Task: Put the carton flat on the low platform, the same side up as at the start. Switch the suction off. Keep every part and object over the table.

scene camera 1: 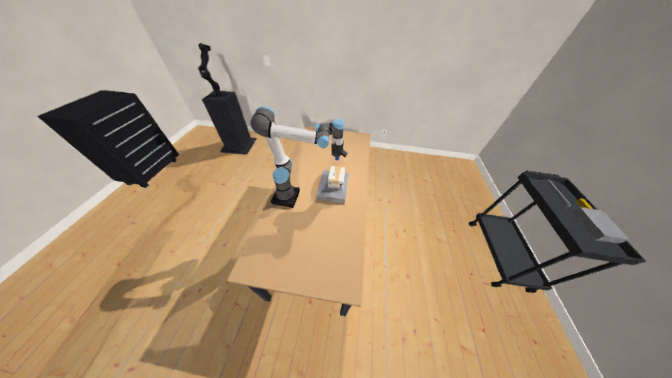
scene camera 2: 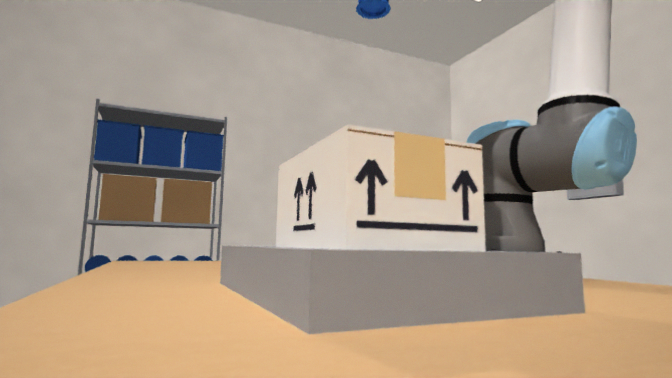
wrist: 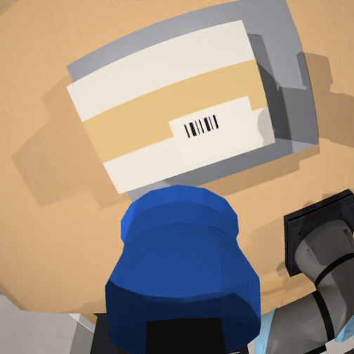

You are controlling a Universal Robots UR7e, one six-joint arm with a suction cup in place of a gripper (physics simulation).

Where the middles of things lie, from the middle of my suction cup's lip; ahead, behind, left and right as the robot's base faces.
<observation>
Right now my suction cup is 10 mm short of the white carton (scene camera 2: 360, 188) and 220 mm above it. The rest, counted from my suction cup: low grey platform (scene camera 2: 318, 291) (10 mm behind, 40 mm to the right, 290 mm below).
</observation>
